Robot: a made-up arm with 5 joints.
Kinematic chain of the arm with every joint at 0, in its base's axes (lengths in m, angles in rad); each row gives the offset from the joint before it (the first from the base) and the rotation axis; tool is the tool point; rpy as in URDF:
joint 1: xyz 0 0 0.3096 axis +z
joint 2: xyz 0 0 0 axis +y
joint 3: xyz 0.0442 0 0.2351 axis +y
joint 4: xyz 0.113 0 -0.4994 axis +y
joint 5: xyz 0.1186 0 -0.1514 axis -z
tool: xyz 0 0 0 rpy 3.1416 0 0
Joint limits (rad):
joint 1: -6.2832..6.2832
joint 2: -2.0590..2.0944
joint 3: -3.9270..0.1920
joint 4: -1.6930..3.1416
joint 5: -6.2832..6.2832
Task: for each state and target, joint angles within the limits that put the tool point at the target. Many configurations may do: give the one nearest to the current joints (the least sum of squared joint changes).
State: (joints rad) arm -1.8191 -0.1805 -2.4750 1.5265 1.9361
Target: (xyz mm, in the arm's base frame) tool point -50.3 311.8 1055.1
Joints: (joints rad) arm -1.4109 -0.7758 -2.8010 1.8437 1.9361
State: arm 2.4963 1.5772 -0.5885 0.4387 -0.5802
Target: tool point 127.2 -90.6 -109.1
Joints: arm 2.5227 0.9260 -0.3356 1.3986 -0.5802
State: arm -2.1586 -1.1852 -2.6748 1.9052 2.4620
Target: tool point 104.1 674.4 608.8
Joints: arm -1.7239 -1.5289 -2.8394 2.2024 2.4620
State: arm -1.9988 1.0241 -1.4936 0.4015 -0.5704
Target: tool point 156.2 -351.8 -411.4
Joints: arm -1.1529 1.5210 -1.5012 0.4096 -0.5704
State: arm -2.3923 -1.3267 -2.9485 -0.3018 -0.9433
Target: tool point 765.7 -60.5 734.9
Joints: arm -3.2204 -1.0186 -2.8132 -0.4727 -0.9433
